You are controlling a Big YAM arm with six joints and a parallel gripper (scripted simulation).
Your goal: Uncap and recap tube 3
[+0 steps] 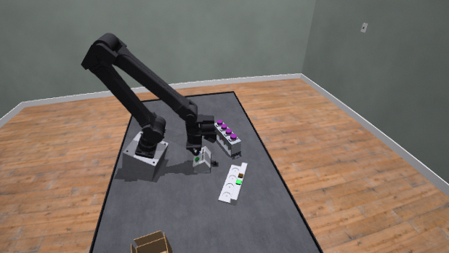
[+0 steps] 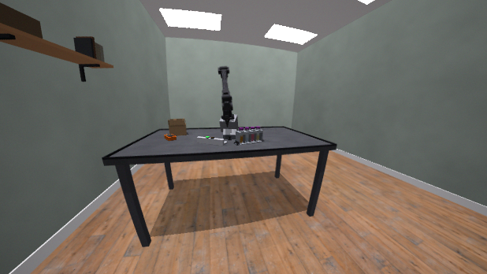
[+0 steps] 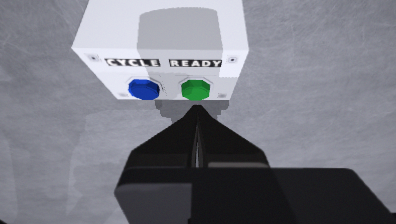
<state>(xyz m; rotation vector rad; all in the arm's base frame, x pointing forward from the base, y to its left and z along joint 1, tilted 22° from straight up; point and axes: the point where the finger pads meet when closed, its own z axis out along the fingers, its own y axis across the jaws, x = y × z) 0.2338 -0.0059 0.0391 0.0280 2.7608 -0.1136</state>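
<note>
Now: hand 4 cm above the green key. Round my hand: blue key: 5 cm to the left, 4 cm below; key housing: 2 cm ahead, 3 cm to the left, 5 cm below; cap: 18 cm ahead, 15 cm to the left, 1 cm above.
</note>
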